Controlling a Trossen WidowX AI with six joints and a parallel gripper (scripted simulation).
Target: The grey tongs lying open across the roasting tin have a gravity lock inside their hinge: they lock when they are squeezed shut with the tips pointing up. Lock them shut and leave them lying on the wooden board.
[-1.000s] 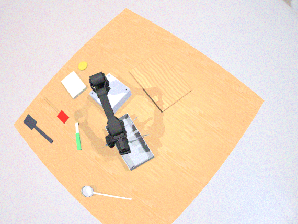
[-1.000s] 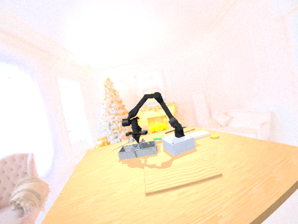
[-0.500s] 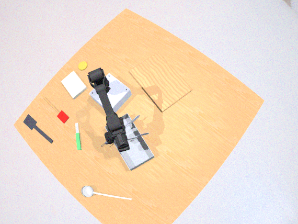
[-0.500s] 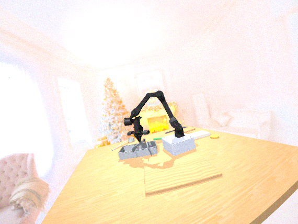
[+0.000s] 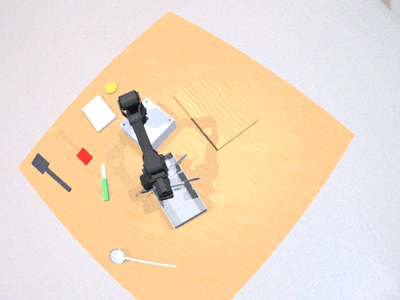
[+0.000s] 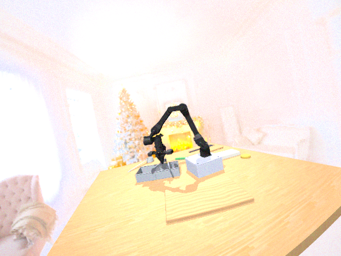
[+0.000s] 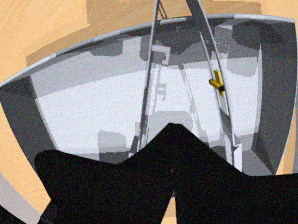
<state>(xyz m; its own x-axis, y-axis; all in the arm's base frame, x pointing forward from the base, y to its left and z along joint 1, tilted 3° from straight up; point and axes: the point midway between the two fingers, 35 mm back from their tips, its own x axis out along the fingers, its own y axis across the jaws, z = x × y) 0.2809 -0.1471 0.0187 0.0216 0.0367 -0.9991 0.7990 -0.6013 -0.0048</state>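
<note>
Now: the yellow slider 4 cm behind my gripper tip and 1 cm to the right of it. Round my gripper tip: wooden board: 7 cm behind, 43 cm to the left, 7 cm below; white block: 53 cm behind, 6 cm to the left, 6 cm below; roasting tin: 4 cm ahead, 4 cm below.
</note>
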